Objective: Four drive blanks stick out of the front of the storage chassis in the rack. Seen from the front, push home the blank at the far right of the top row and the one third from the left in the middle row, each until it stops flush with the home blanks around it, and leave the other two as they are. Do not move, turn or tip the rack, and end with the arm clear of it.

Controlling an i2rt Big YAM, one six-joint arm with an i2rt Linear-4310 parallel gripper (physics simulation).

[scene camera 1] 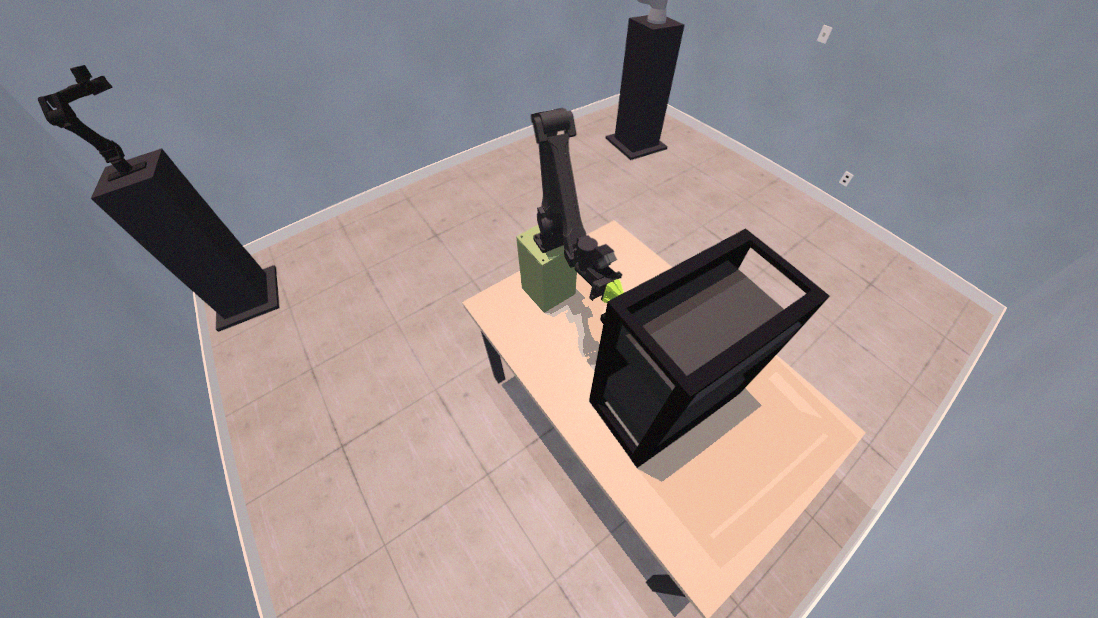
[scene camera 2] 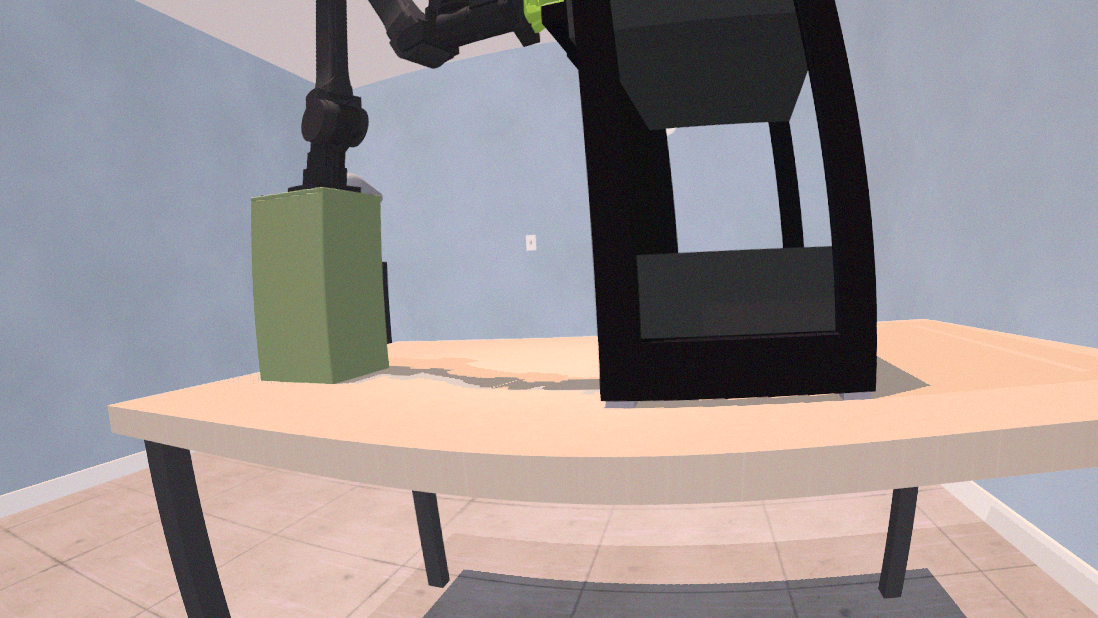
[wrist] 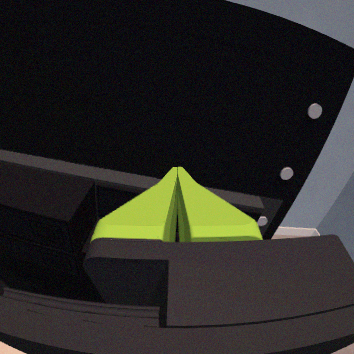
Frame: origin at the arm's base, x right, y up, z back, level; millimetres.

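Where they show: gripper, fingertip midpoint: [wrist: 176, 175]; arm's base, origin of the base link: [scene camera 1: 551, 240] [scene camera 2: 324, 196].
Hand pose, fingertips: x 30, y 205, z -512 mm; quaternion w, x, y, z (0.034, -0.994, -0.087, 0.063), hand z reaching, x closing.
Observation:
Each offset is from my fingertips to the top centre of the thing. "spot": to the spot under its first point. Level surfaces: height alone.
The black rack [scene camera 1: 676, 274] [scene camera 2: 614, 230] [wrist: 125, 90] stands upright on the table. A dark grey box body [scene camera 2: 706, 69], which looks like the chassis, sits in its upper part. My gripper [scene camera 1: 614, 290] [scene camera 2: 544, 12] [wrist: 176, 175] has lime-green fingers, shut tip to tip with nothing between them. It is high at the rack's side facing the arm's base. In the wrist view the tips overlap the edge of a grey strip below the broad black panel; contact cannot be told. A dark block {spot: dx -76, dy -13, dz +34 mm} [wrist: 35, 195] shows left of the fingers. The individual blanks and their rows cannot be made out.
The arm stands on a green pedestal [scene camera 1: 547, 280] [scene camera 2: 307, 291] on the wooden table {dy -522 mm} [scene camera 1: 537, 353] [scene camera 2: 461, 429]. Round silver studs {spot: dx +71, dy +56, dz -13 mm} [wrist: 314, 111] line the black panel's right edge. A lower grey box [scene camera 2: 737, 295] sits in the rack. Two black pillars [scene camera 1: 184, 237] [scene camera 1: 649, 84] stand away from the table.

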